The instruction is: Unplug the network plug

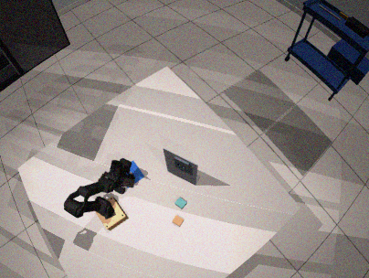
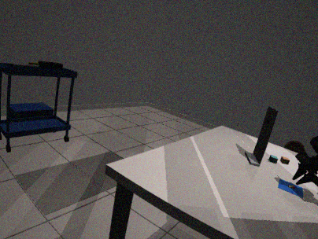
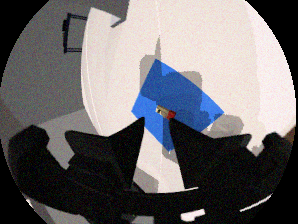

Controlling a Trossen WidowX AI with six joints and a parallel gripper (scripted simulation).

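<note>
Now: gripper tip 30 mm above the network plug. Round my gripper tip: blue marked square 30 mm below; teal block 280 mm to the right, 170 mm ahead, 20 mm below; upright dark panel 250 mm ahead, 150 mm to the right, 110 mm above.
</note>
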